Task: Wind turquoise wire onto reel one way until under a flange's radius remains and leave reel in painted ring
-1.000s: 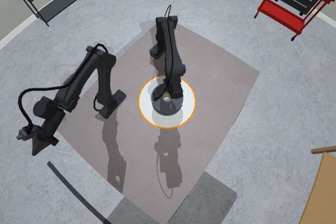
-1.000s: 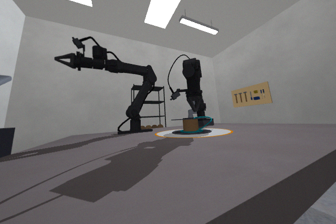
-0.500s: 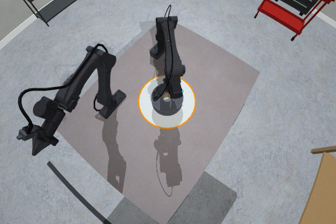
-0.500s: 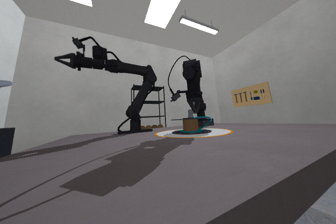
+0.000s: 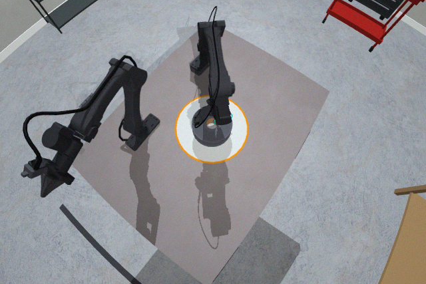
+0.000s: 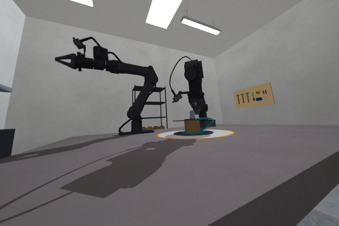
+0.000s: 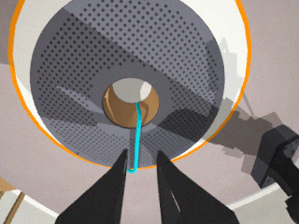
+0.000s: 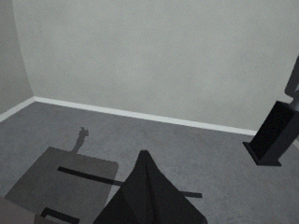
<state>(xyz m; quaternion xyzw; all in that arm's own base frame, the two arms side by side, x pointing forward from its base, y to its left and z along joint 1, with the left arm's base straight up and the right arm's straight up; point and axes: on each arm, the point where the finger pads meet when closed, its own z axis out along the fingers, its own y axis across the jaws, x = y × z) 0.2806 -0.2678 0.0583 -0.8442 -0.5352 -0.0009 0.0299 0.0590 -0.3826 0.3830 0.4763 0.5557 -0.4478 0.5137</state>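
Observation:
The reel is 7 cm below my left hand, 4 cm to the right of it and 1 cm behind it. Round my left hand: orange painted ring (10 cm below, 3 cm to the right, 1 cm behind).

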